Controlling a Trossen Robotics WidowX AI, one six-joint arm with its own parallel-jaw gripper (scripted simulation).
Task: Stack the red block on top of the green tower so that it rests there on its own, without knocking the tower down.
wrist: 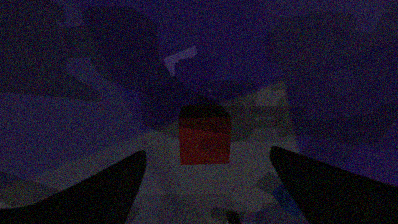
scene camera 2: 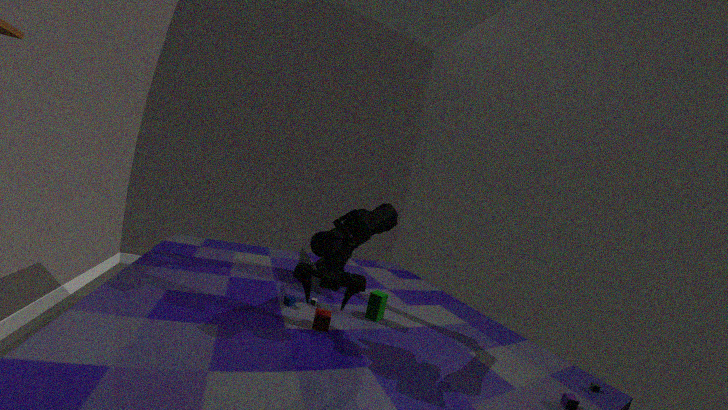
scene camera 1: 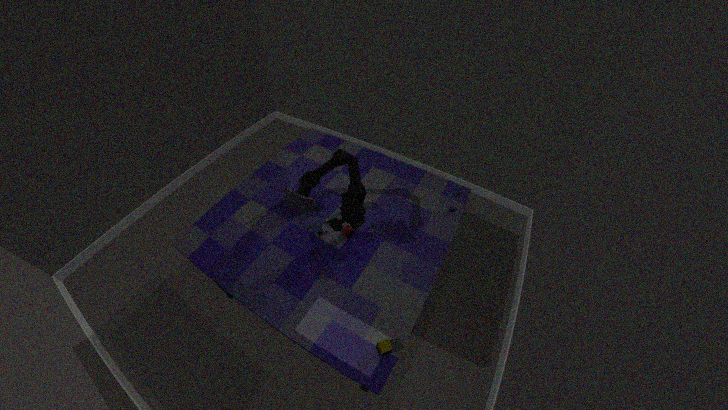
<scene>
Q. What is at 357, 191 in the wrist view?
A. My gripper.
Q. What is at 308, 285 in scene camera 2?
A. My gripper.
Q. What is my gripper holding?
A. Nothing.
</scene>
